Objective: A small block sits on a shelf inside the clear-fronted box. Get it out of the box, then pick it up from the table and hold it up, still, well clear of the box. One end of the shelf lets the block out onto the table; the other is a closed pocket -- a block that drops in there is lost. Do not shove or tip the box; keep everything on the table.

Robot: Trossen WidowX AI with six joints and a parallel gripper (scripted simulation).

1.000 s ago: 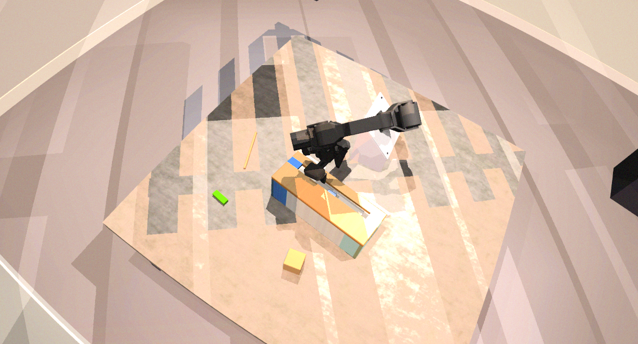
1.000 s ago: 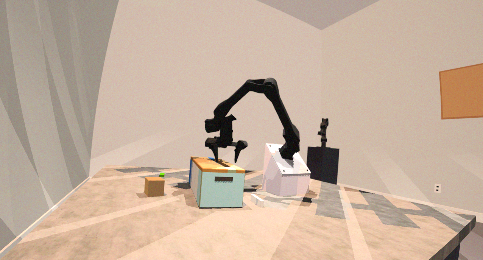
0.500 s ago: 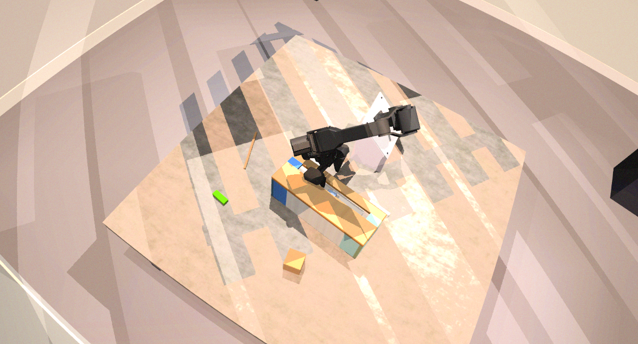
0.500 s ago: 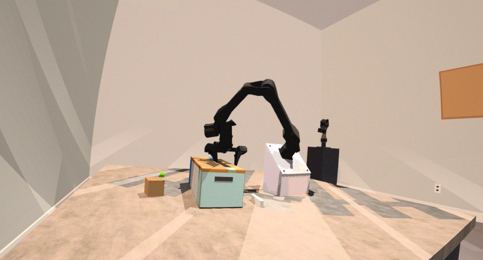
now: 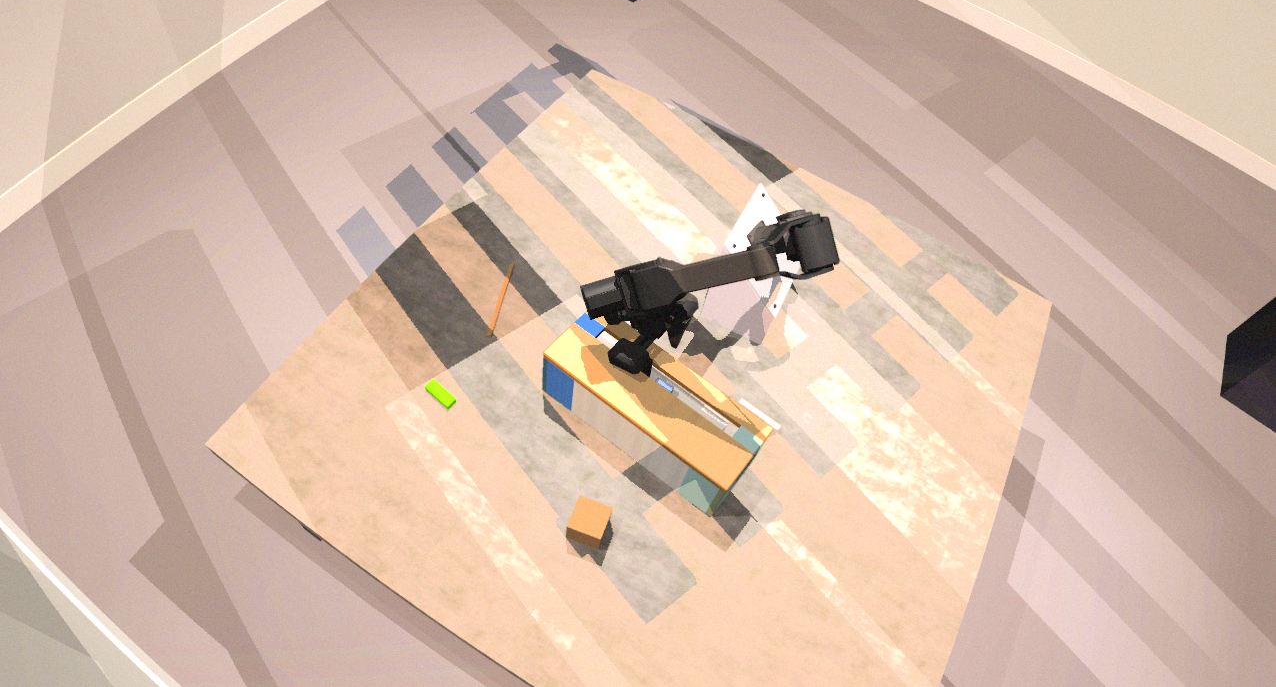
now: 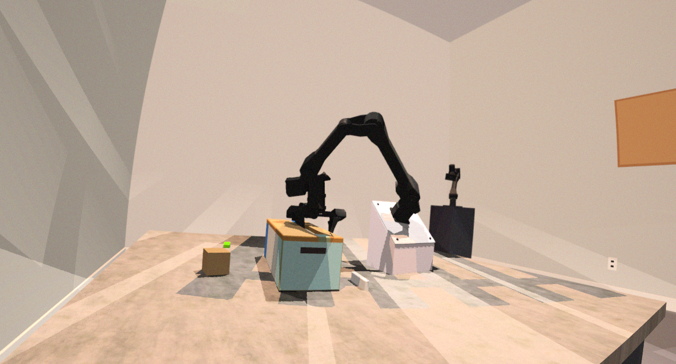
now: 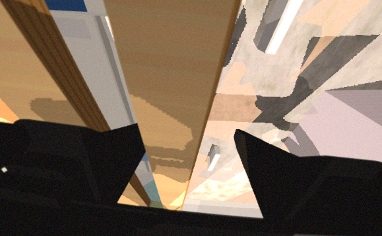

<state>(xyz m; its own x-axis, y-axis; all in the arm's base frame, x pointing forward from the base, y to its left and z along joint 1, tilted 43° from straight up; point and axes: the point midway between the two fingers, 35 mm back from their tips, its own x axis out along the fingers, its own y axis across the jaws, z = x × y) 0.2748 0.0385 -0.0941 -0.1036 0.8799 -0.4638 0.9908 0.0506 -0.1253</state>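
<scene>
My gripper tip is 40 mm short of the box, 40 mm to the right of it and 20 mm above it. The rest, counted from my gripper tip: block 50 mm ahead, 30 mm to the left; then thin wooden stick 30 mm ahead, 350 mm to the right, 80 mm below.
</scene>
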